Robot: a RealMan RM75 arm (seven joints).
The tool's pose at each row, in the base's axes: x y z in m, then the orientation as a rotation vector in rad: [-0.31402, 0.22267, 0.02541, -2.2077, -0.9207, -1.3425]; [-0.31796, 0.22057, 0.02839, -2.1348, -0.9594, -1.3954]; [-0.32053, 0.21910, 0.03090, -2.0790, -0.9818, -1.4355]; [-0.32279, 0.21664, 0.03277, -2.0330, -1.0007, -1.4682]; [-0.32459, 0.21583, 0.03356, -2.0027, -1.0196, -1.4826]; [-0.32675, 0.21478, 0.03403, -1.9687, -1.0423, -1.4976]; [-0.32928, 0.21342, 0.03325, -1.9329, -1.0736, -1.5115]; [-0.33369, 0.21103, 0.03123, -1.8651, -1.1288, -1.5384]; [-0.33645, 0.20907, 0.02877, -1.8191, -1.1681, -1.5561]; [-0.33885, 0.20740, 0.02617, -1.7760, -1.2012, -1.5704]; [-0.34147, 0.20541, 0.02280, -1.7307, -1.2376, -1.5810]
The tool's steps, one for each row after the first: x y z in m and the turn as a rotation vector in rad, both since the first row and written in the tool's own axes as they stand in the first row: [0.00068, -0.00130, -0.00516, 0.0237, 0.0548, -0.0391]; [0.00159, -0.00208, -0.00885, 0.0399, 0.0981, -0.0650]; [0.00171, -0.00194, -0.01268, 0.0525, 0.1333, -0.0872]; [0.00156, -0.00265, -0.01468, 0.0654, 0.1519, -0.1044]; [0.00094, -0.00344, -0.01691, 0.0803, 0.1718, -0.1246]; [-0.00102, -0.00427, -0.01899, 0.0973, 0.1898, -0.1510]; [-0.00502, -0.00572, -0.02232, 0.1272, 0.2248, -0.1996]; [-0.00874, -0.00630, -0.02415, 0.1469, 0.2474, -0.2346]; [-0.01238, -0.00684, -0.02550, 0.1659, 0.2685, -0.2646]; [-0.01687, -0.00730, -0.02684, 0.1880, 0.2882, -0.2964]
